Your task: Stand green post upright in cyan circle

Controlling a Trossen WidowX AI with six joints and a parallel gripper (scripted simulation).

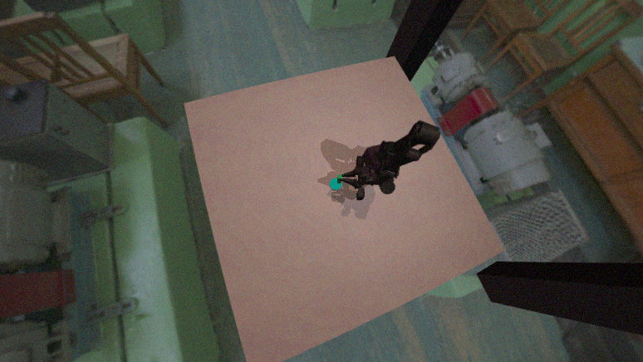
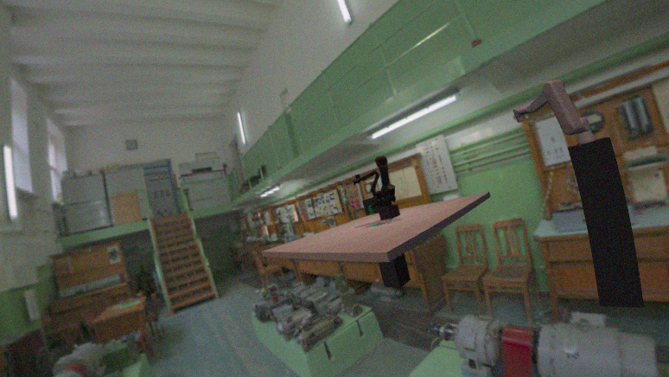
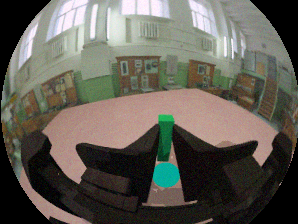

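Now: the cyan circle 10 mm behind my gripper tip, 10 mm to the right of it and 130 mm below it. The rest, counted from my gripper tip: green post 20 mm below.
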